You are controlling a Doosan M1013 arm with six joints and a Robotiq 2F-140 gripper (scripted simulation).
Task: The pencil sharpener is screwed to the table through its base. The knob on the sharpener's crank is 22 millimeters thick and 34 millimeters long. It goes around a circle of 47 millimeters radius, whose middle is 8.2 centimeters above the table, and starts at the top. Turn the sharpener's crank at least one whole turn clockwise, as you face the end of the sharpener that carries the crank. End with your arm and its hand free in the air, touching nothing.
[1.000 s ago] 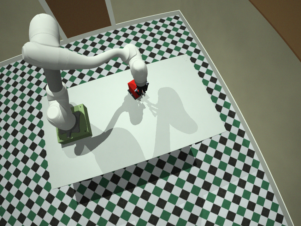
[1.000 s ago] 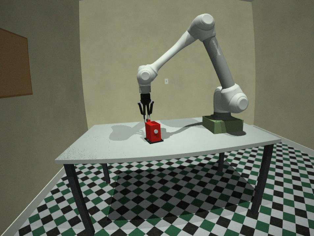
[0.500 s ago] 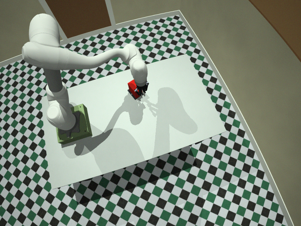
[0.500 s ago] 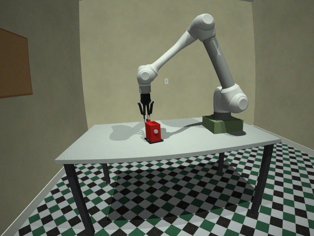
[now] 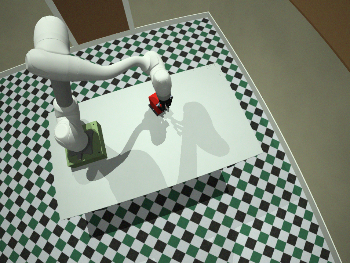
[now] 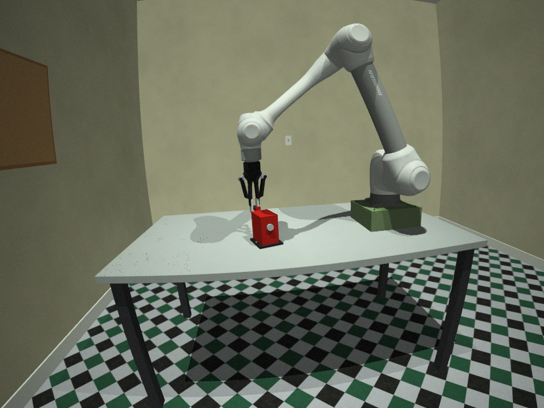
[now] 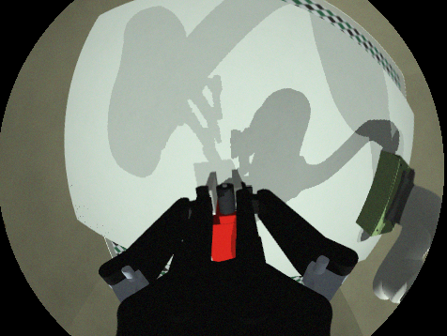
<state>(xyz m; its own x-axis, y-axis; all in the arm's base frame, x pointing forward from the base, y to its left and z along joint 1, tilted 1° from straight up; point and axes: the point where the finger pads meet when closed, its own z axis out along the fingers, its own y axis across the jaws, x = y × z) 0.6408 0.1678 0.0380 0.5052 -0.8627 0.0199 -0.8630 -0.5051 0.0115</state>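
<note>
The dark crank knob is 1 cm behind my hand, 1 cm to the left of it and 1 cm below it.
</note>
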